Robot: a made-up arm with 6 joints. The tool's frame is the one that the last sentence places. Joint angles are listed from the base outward.
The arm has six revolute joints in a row. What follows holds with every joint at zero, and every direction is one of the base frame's.
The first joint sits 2 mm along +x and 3 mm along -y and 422 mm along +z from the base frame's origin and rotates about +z.
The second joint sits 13 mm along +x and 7 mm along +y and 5 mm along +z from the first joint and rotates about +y.
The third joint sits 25 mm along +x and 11 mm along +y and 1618 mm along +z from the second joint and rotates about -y.
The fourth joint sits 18 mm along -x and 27 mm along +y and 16 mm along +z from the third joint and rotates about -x.
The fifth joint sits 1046 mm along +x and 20 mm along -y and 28 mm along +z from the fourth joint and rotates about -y.
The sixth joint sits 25 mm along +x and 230 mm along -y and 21 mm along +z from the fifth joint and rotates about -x.
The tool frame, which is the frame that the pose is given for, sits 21 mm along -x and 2 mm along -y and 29 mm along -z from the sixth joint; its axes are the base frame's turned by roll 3.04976, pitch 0.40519 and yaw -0.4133 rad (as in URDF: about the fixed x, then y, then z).
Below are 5 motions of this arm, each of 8 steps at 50 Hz.
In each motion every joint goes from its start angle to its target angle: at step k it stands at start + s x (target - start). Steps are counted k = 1, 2, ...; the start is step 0. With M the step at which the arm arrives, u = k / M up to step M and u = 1 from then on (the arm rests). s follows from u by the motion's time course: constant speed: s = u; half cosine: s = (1 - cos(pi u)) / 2; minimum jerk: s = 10 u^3 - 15 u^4 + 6 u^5.
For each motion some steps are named. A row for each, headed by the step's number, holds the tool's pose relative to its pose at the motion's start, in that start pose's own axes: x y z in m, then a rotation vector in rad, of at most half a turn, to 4 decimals.
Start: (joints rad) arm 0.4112 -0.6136 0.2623 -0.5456 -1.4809 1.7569
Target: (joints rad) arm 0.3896 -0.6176 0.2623 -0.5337 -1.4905 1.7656
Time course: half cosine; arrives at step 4
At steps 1, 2, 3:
1: -0.0021 -0.0001 -0.0006 -0.0020 -0.0038 -0.0002
2: -0.0072 -0.0005 -0.0020 -0.0068 -0.0129 -0.0007
3: -0.0123 -0.0009 -0.0035 -0.0117 -0.0221 -0.0013

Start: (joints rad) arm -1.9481 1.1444 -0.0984 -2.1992 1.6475 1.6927
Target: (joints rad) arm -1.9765 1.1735 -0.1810 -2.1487 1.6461 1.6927
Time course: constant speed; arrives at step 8
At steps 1, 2, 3, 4, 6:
1: 0.0123 -0.0099 0.0008 -0.0041 0.0055 0.0124
2: 0.0246 -0.0195 0.0016 -0.0084 0.0110 0.0248
3: 0.0370 -0.0289 0.0025 -0.0127 0.0166 0.0371
4: 0.0495 -0.0381 0.0035 -0.0172 0.0222 0.0494
6: 0.0746 -0.0558 0.0057 -0.0264 0.0335 0.0737

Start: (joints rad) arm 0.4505 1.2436 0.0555 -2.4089 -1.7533 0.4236
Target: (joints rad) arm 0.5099 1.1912 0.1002 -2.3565 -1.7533 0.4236
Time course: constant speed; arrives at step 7
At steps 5, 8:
5: 0.0963 -0.0424 -0.0028 -0.0314 -0.0803 0.0590
8: 0.1358 -0.0590 -0.0022 -0.0442 -0.1123 0.0824

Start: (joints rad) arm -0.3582 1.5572 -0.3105 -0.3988 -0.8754 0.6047
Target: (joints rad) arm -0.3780 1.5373 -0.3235 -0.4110 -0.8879 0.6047
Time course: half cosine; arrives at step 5
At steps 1, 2, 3, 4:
1: 0.0000 0.0012 0.0035 0.0004 0.0006 -0.0031
2: 0.0001 0.0043 0.0128 0.0013 0.0022 -0.0112
3: 0.0002 0.0081 0.0242 0.0025 0.0041 -0.0212
4: 0.0004 0.0111 0.0335 0.0034 0.0057 -0.0293

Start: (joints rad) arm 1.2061 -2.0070 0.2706 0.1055 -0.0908 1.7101
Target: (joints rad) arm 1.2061 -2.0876 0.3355 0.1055 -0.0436 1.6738
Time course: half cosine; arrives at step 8
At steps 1, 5, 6, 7, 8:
1: -0.0020 0.0080 0.0034 0.0034 -0.0026 0.0061
5: -0.0431 0.1434 0.0638 0.0630 -0.0457 0.1110
6: -0.0550 0.1766 0.0792 0.0780 -0.0560 0.1371
7: -0.0634 0.1987 0.0896 0.0880 -0.0627 0.1546
8: -0.0664 0.2064 0.0933 0.0915 -0.0651 0.1607

